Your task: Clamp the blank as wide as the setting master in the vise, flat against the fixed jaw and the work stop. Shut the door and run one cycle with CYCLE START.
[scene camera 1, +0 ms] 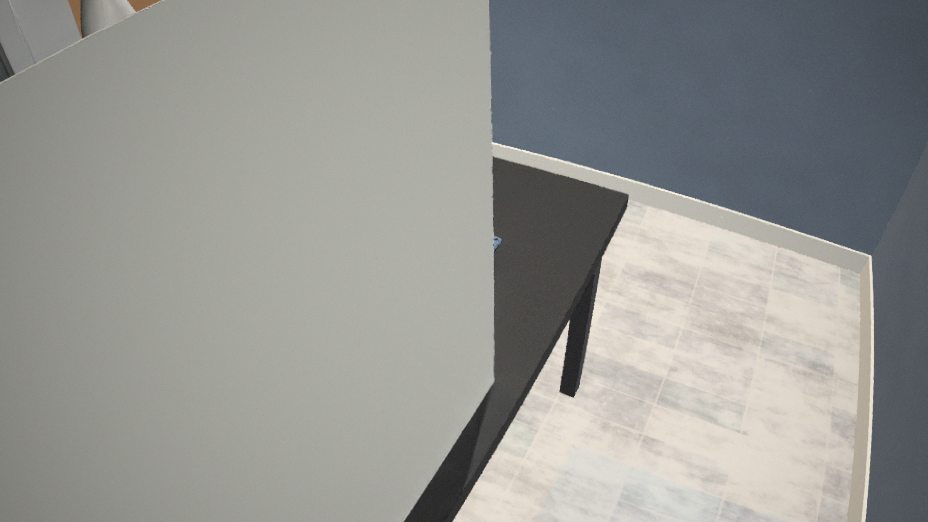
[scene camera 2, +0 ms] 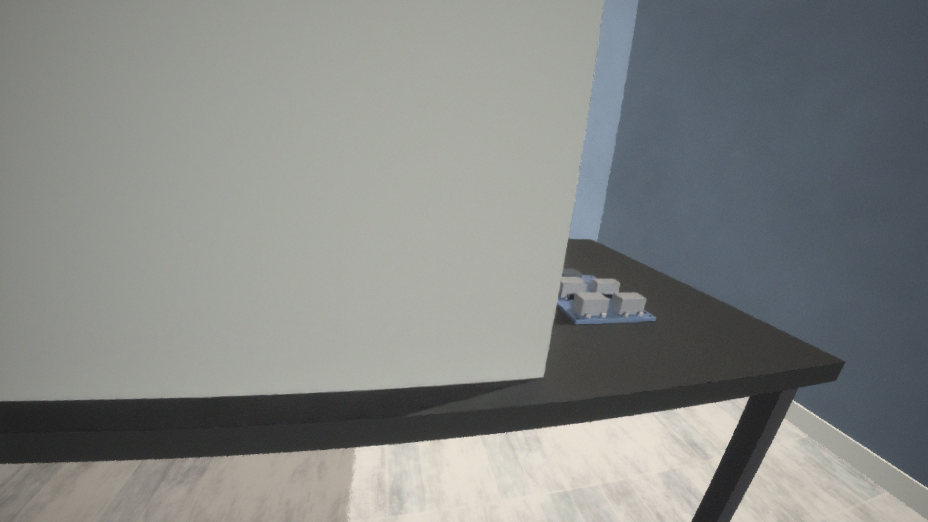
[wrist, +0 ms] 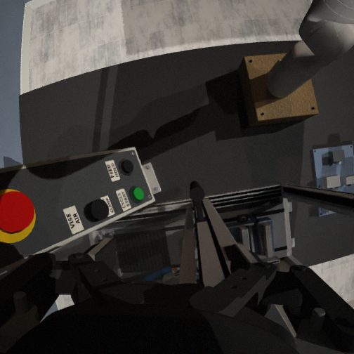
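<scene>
My gripper (wrist: pixel 186 272) is open and empty. Its dark fingers spread along the bottom of the wrist view, above the machine enclosure. The control panel (wrist: pixel 53 197) lies at the left, with a red stop button (wrist: pixel 15 211), a black VISE AIR knob (wrist: pixel 96 209), a FEED HOLD button (wrist: pixel 126 166) and the green CYCLE START button (wrist: pixel 138 193). A door bar with a dark knob (wrist: pixel 197 191) runs up the middle. Grey vise parts (wrist: pixel 261 233) show through the glass. Several grey blanks (scene camera 2: pixel 590 302) (wrist: pixel 337 156) stand on a blue tray (scene camera 2: pixel 639 317) (wrist: pixel 321 156) beside the enclosure.
The grey enclosure wall (scene camera 1: pixel 227 259) (scene camera 2: pixel 259 195) fills both scene views and hides the arm and the vise. It stands on a black table (scene camera 1: pixel 551 227) (scene camera 2: pixel 680 364). The arm's wooden base block (wrist: pixel 298 102) sits at the upper right of the wrist view.
</scene>
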